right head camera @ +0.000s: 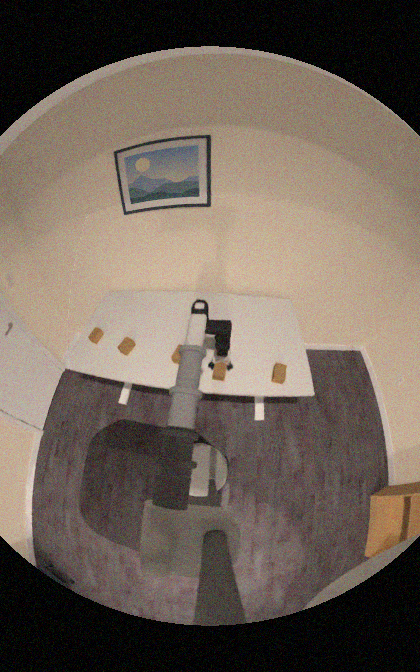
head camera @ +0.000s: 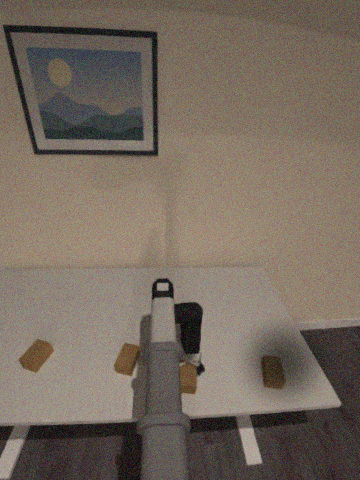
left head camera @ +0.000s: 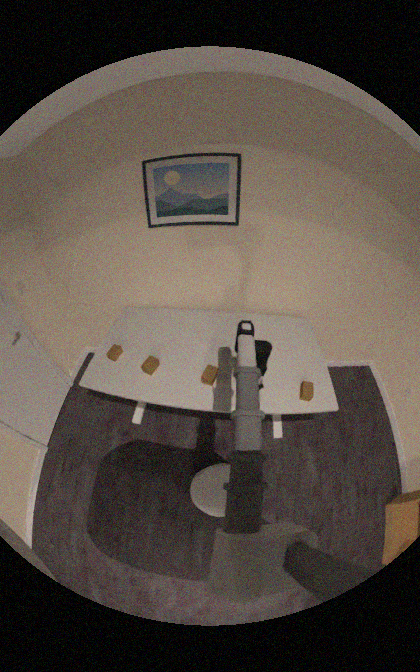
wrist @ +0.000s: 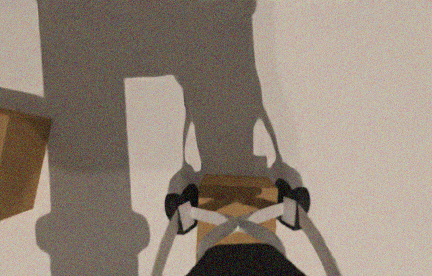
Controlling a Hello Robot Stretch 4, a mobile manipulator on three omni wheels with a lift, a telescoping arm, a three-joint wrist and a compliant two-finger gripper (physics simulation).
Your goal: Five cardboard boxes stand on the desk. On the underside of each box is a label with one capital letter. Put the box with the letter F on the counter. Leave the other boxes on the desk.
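Frame: origin at the robot's base, x left, y ahead, z down, level; centimetres.
Seen in the pictures: gripper, between the fingertips: (head camera: 187, 372) (wrist: 235, 197).
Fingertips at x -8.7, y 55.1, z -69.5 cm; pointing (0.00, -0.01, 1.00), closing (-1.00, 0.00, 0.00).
Observation:
Offsets run from my fingertips to a thing's top centre. Level surfaces: height alone.
Five brown cardboard boxes stand on the white desk @(dz +0.2 cm) (head camera: 235, 310) (left head camera: 300, 340) (right head camera: 265, 320). In the right head view these are the far left box (right head camera: 96, 335), the second box (right head camera: 126, 346), the middle box (right head camera: 177, 354), partly behind the arm, the fourth box @(dy -2.5, dx +0.3, dz -4.9 cm) (right head camera: 219, 372) (wrist: 237, 181) (head camera: 188, 378) and the right box @(dy -2.6, dx -30.6, dz -4.8 cm) (right head camera: 279, 373) (head camera: 273, 372). My gripper (wrist: 235, 197) (right head camera: 220, 366) is shut on the fourth box, with a fingertip against each side. The box looks to be at desk level. The middle box also shows in the wrist view (wrist: 20, 165), at left. No label shows; the undersides are hidden.
A framed picture (head camera: 90, 90) hangs on the wall behind the desk. A door (left head camera: 25, 370) is at far left. An orange-brown wooden cabinet or box (right head camera: 390, 525) stands at lower right. I cannot identify the counter with certainty.

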